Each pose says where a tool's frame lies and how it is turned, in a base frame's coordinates. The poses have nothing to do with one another.
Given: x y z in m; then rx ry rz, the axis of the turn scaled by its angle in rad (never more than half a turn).
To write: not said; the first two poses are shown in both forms.
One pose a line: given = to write
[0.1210 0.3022 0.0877 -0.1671 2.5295 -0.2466] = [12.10 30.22 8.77 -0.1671 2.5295 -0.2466]
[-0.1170 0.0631 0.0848 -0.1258 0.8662 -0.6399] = [-11.70 6.31 8.48 -0.1258 0.8662 -0.6399]
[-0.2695 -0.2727 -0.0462 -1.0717 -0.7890 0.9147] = [-26.95 -27.27 -4.62 -1.0717 -0.7890 0.9147]
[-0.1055 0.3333 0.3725 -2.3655 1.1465 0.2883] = [-10.55 33.33 37.25 -2.3655 1.1465 0.2883]
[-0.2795 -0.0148 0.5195 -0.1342 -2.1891 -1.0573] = [-27.95 -1.48 51.95 -0.1342 -2.1891 -1.0573]
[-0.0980 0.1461 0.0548 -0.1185 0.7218 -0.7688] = [-9.80 14.61 5.48 -0.1185 0.7218 -0.7688]
